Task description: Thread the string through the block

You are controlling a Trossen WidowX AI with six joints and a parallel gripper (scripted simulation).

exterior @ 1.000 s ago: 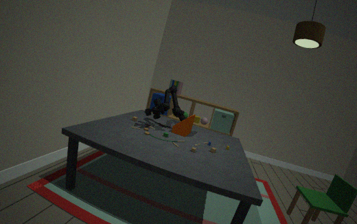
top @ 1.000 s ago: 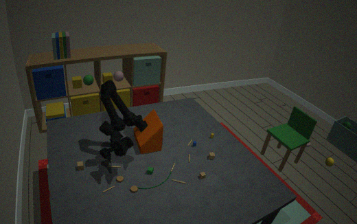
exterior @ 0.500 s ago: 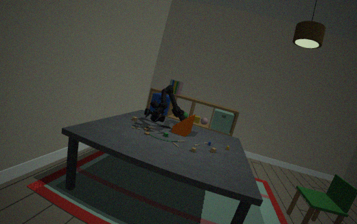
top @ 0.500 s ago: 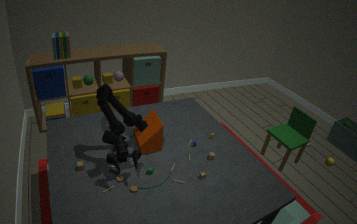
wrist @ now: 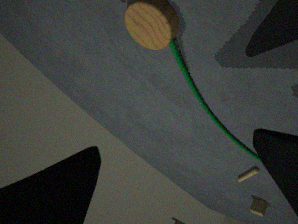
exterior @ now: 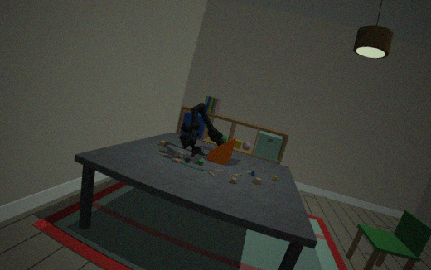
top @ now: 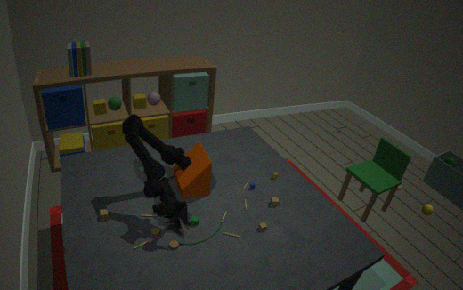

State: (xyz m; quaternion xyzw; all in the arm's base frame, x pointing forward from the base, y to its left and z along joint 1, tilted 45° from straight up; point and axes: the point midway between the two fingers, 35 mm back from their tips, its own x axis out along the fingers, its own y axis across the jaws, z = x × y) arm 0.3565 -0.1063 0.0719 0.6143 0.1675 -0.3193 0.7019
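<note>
Right now the green block is 8 cm behind my gripper tip, 7 cm to the left of it and 6 cm below it. Round my gripper tip: yellow piece: 60 cm to the left, 29 cm behind, 6 cm below; loose stick: 20 cm to the left, 7 cm below, 3 cm ahead.
</note>
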